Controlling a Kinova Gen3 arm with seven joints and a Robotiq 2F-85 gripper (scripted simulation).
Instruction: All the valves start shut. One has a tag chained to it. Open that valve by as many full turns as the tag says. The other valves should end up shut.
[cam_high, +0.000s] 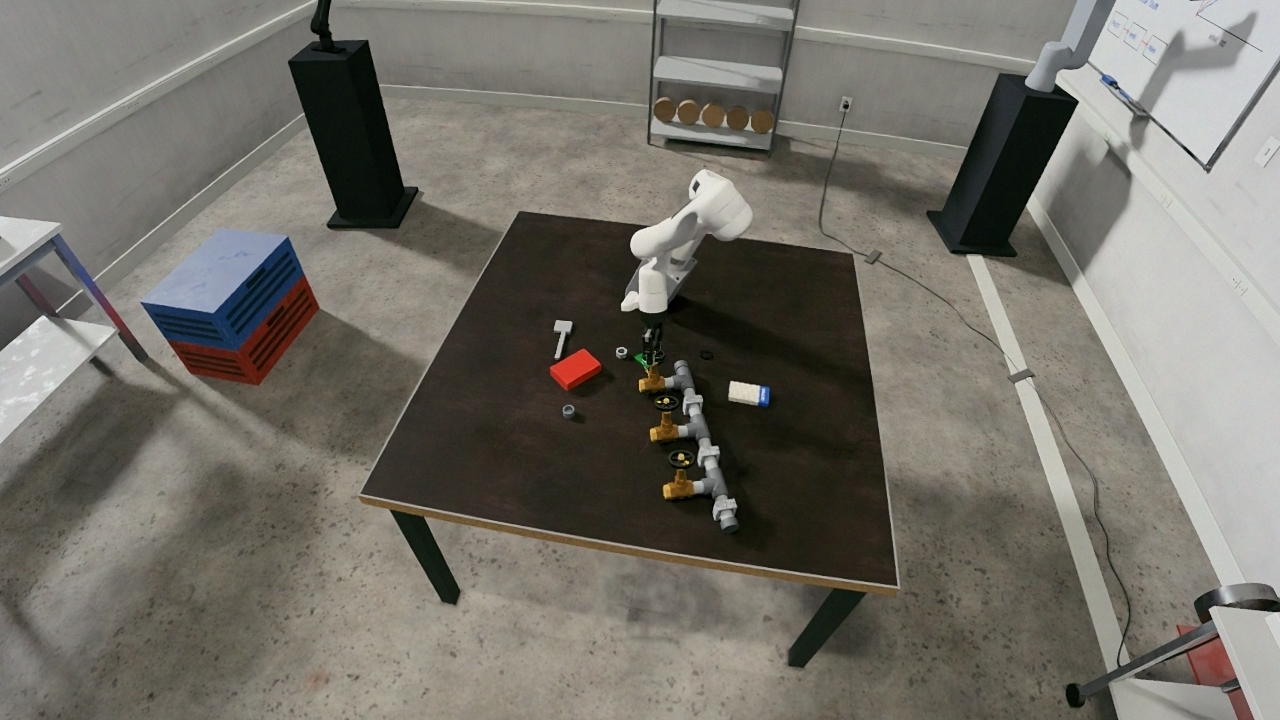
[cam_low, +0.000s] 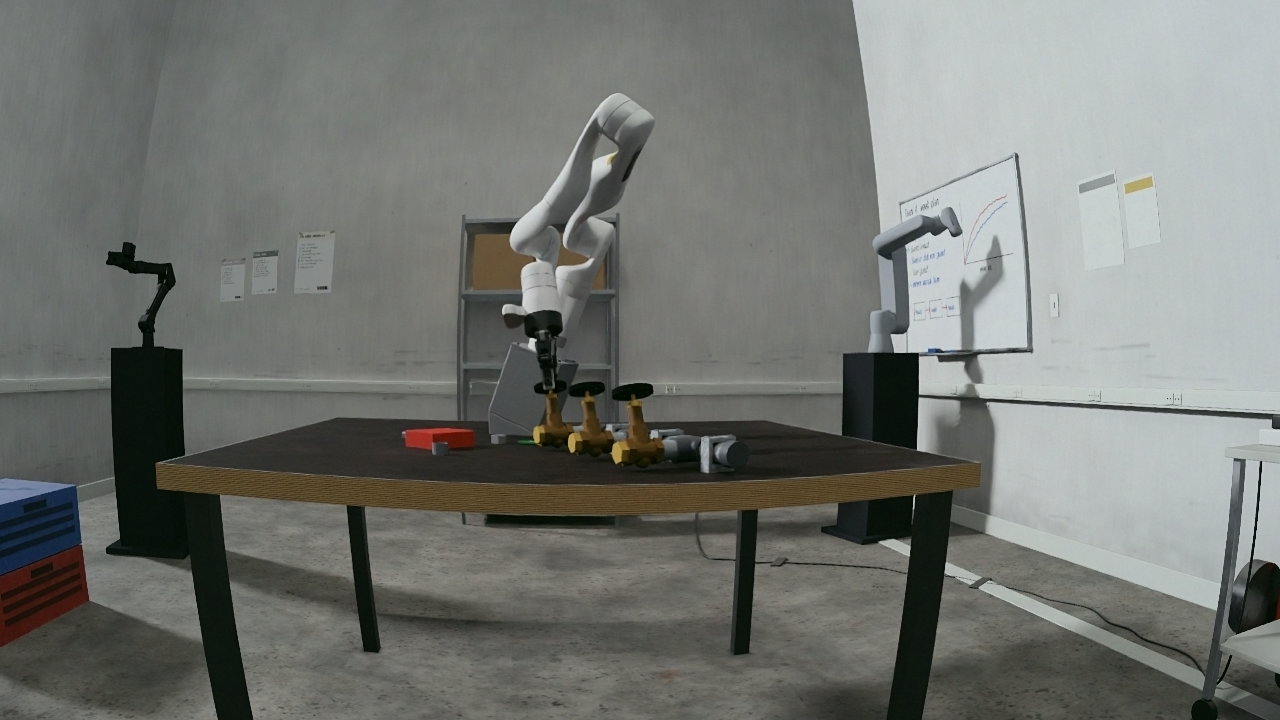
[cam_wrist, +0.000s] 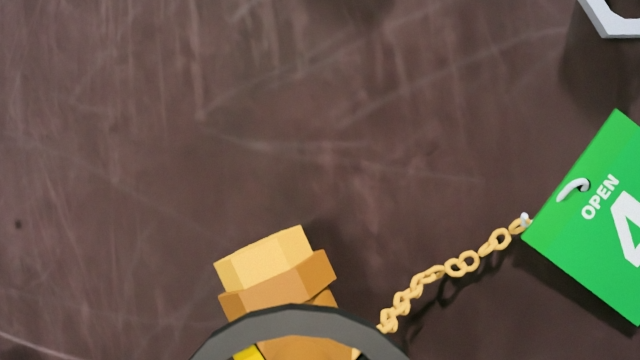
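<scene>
Now: the green tag 11 cm below my hand, 9 cm behind it and 2 cm to the right of it. Also, from my hand: white-and-blue box 27 cm to the left, 11 cm below, 4 cm ahead; then red block 22 cm to the right, 10 cm below, 3 cm behind; then small grey ring 22 cm to the right, 12 cm ahead, 11 cm below.
</scene>
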